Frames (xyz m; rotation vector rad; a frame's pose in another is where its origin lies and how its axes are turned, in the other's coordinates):
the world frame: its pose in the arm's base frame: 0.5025 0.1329 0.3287 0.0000 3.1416 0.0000
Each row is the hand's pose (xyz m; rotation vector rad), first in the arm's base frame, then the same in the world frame.
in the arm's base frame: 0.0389 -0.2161 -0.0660 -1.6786 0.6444 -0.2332
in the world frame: 0.4636 -0.3490 0.3947 0.2716 -1.6530 -1.9547
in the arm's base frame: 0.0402 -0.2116 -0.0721 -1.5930 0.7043 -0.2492
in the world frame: 0.4623 -0.3445 0.4008 0.2885 -1.6847 -1.8442
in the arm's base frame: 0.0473 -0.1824 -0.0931 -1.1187 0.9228 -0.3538
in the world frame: 0.4552 -0.3153 0.4218 0.4034 -1.8404 -1.2756
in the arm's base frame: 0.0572 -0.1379 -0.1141 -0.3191 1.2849 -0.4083
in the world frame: 0.4453 -0.2708 0.4428 0.4377 -1.7896 -0.3421
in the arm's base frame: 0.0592 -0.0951 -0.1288 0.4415 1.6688 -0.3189
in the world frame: 0.4433 -0.2280 0.4575 0.3076 -1.4062 0.4258
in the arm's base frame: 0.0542 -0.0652 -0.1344 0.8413 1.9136 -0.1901
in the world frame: 0.4483 -0.1981 0.4631 0.1690 -1.0719 0.7481
